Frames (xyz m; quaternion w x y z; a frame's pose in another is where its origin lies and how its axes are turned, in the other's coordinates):
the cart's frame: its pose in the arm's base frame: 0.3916 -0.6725 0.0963 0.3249 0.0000 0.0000 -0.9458
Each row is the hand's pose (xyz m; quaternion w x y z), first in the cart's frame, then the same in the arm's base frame.
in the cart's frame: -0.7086 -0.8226 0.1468 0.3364 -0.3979 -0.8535 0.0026
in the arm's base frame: 0.4451 0.4119 0.2431 0.1118 -0.9365 0.0990 -0.3173
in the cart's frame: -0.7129 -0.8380 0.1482 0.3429 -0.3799 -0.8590 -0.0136
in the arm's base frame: 0.4390 0.4267 0.2445 0.0985 -0.9358 0.0802 -0.3287
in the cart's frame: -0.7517 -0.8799 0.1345 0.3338 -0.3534 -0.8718 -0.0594
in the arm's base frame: 0.4439 0.4836 0.2308 0.0523 -0.9394 0.0510 -0.3350
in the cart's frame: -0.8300 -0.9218 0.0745 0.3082 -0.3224 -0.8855 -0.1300
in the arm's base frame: 0.4799 0.5648 0.1708 0.0228 0.9422 -0.0172 0.3337
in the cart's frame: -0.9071 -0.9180 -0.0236 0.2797 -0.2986 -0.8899 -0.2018
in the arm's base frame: 0.5431 0.6091 0.0727 0.1000 0.9386 0.0067 0.3301
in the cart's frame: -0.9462 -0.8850 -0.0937 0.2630 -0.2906 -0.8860 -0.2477
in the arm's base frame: 0.5942 0.6071 0.0026 0.1488 0.9324 0.0130 0.3292
